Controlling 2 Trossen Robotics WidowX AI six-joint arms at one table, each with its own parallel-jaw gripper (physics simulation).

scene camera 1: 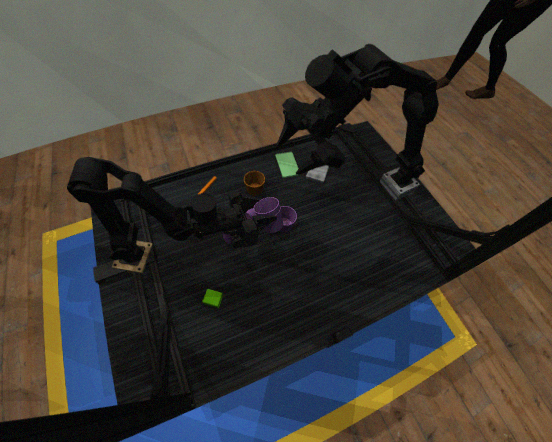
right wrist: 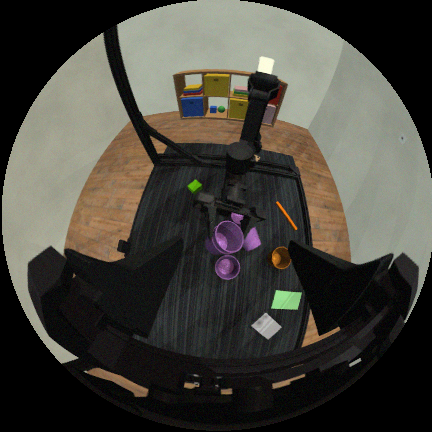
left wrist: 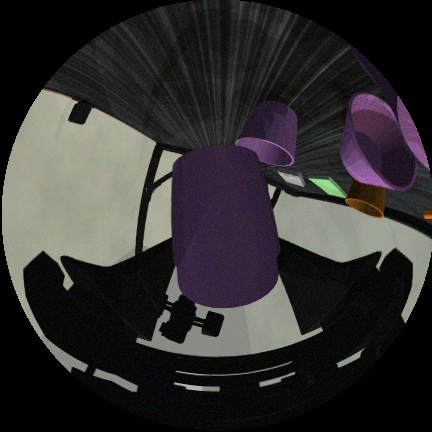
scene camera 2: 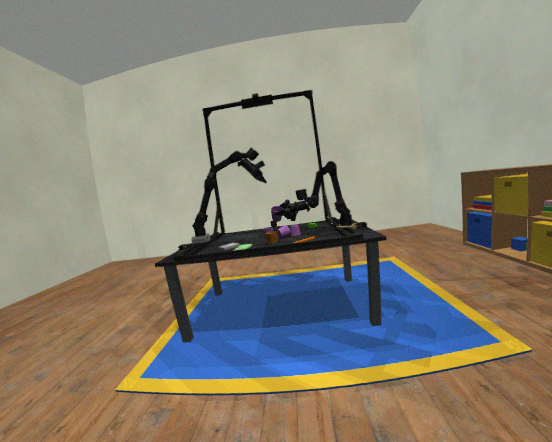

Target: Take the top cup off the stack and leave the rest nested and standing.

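Where they show: left gripper, between the fingertips: (scene camera 1: 271, 209) (right wrist: 225, 242) (left wrist: 224, 241) (scene camera 2: 275, 211); right gripper, between the fingertips: (scene camera 1: 287, 159) (right wrist: 237, 244) (left wrist: 184, 321) (scene camera 2: 266, 182); left arm's base, origin of its link: (scene camera 1: 132, 255) (scene camera 2: 346, 224); right arm's base, origin of its link: (scene camera 1: 401, 179) (scene camera 2: 200, 235).
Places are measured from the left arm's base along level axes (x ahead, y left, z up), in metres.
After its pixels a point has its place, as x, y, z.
My left gripper (scene camera 1: 260, 212) (scene camera 2: 281, 212) @(0.413, 0.153, 0.129) (left wrist: 224, 241) @(0.413, 0.153, 0.129) (right wrist: 225, 242) @(0.413, 0.153, 0.129) is shut on a purple cup (scene camera 1: 266, 206) @(0.396, 0.172, 0.112) (scene camera 2: 276, 214) (left wrist: 225, 210) (right wrist: 229, 239) @(0.394, 0.157, 0.093), held above the table with its mouth up. Its outline has a step in the left wrist view, as of nested cups; how many is unclear. One purple cup (scene camera 1: 289, 220) @(0.472, 0.219, -0.026) (left wrist: 275, 122) @(0.429, 0.178, 0.006) (right wrist: 227, 268) @(0.458, 0.211, -0.026) stands upright below. Another purple cup (scene camera 2: 284, 231) @(0.310, 0.230, 0.014) (left wrist: 372, 145) @(0.335, 0.237, -0.017) (right wrist: 253, 241) @(0.342, 0.223, 0.034) looks tipped, against or near a further purple cup (scene camera 2: 295, 230) @(0.274, 0.161, 0.004) (left wrist: 415, 125) (right wrist: 237, 217) @(0.305, 0.135, 0.032), partly hidden. My right gripper (scene camera 1: 289, 158) @(0.441, 0.166, 0.324) (scene camera 2: 265, 180) @(0.441, 0.166, 0.324) is open and empty, high up.
An orange cup (scene camera 1: 254, 183) @(0.324, 0.359, -0.027) (scene camera 2: 271, 237) @(0.312, 0.363, 0.010) (left wrist: 367, 200) @(0.330, 0.297, 0.029) (right wrist: 280, 258) @(0.318, 0.357, -0.023) stands nearby. An orange stick (scene camera 1: 207, 185) @(0.156, 0.316, -0.019) (right wrist: 286, 215) @(0.149, 0.295, -0.019), a light green pad (scene camera 1: 286, 164) @(0.432, 0.468, -0.019) (right wrist: 286, 300) @(0.439, 0.471, -0.019), a grey block (scene camera 1: 317, 173) @(0.556, 0.439, -0.014) (right wrist: 266, 326) @(0.559, 0.461, -0.014) and a bright green block (scene camera 1: 212, 298) @(0.281, -0.090, -0.001) (right wrist: 194, 186) @(0.285, -0.080, -0.001) lie on the table.
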